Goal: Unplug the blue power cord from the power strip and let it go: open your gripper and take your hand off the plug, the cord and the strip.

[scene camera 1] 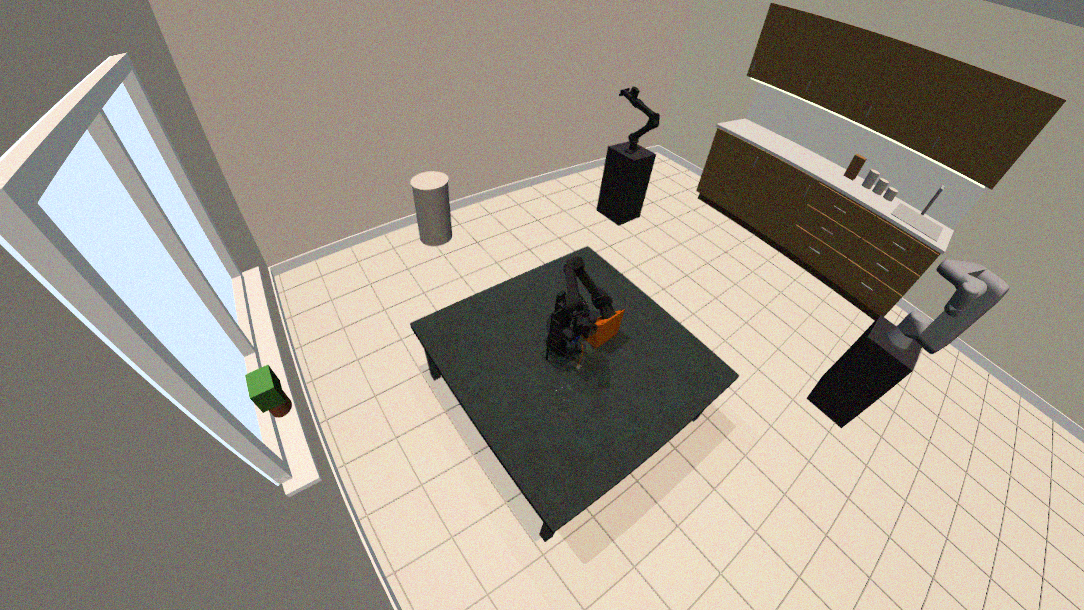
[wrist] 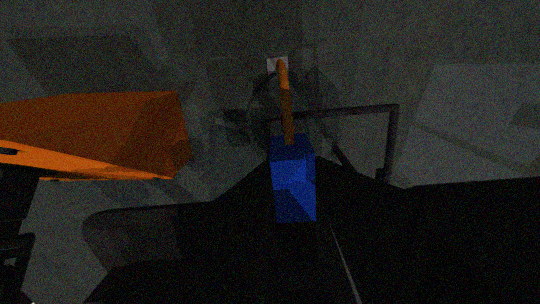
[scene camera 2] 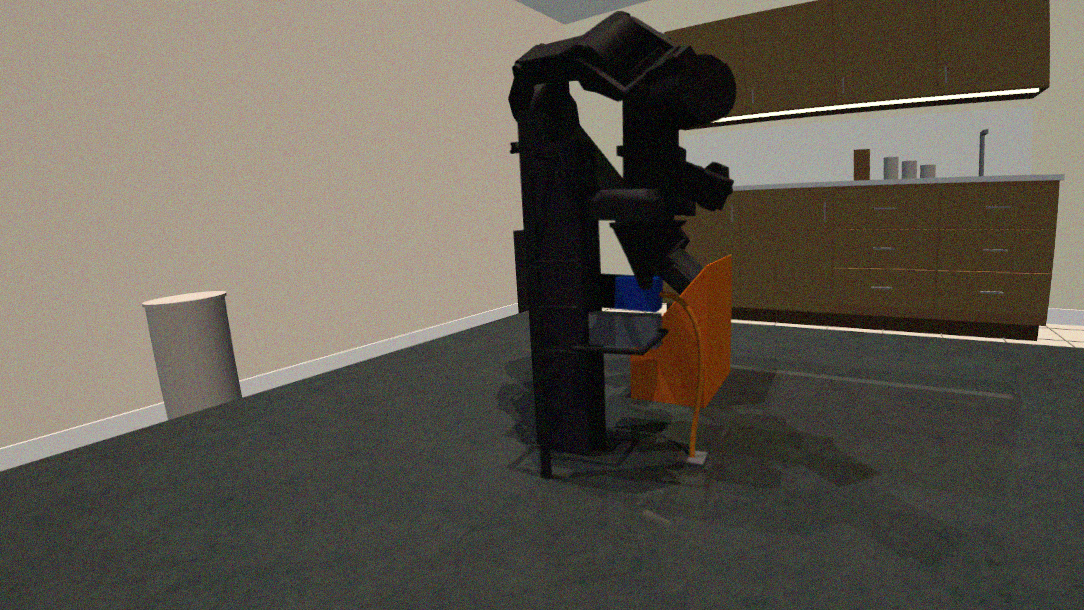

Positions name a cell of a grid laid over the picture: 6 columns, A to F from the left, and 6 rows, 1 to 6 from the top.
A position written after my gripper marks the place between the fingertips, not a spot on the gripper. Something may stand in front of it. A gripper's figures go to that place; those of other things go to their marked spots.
Labels:
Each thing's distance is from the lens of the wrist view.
my gripper (wrist: D4): 11 cm
blue plug (wrist: D4): 10 cm

